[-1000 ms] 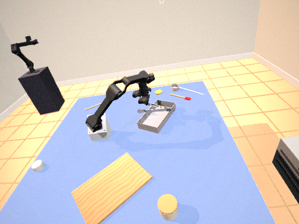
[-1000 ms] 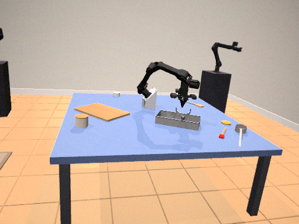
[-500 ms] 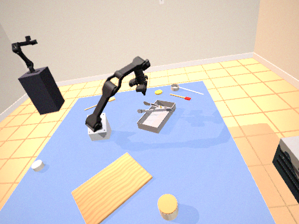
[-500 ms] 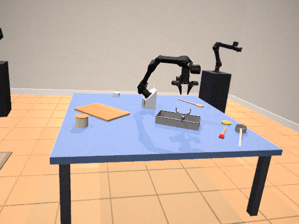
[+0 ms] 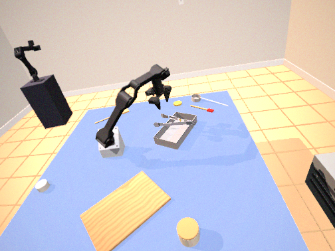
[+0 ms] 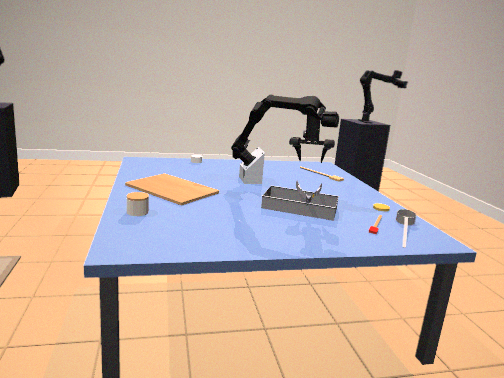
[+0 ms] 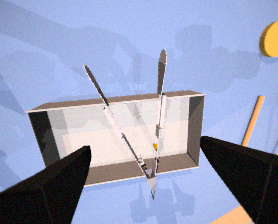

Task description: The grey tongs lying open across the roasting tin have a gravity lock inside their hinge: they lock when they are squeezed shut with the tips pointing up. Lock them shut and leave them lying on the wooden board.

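Right now the roasting tin is 50 mm ahead of my gripper tip, 60 mm to the right of it and 160 mm below it. From my gripper tip the other things lie so: yellow disc: 110 mm ahead, 320 mm to the left, 180 mm below; red-tipped stick: 300 mm ahead, 150 mm to the left, 180 mm below; wooden board: 260 mm behind, 550 mm to the right, 180 mm below.
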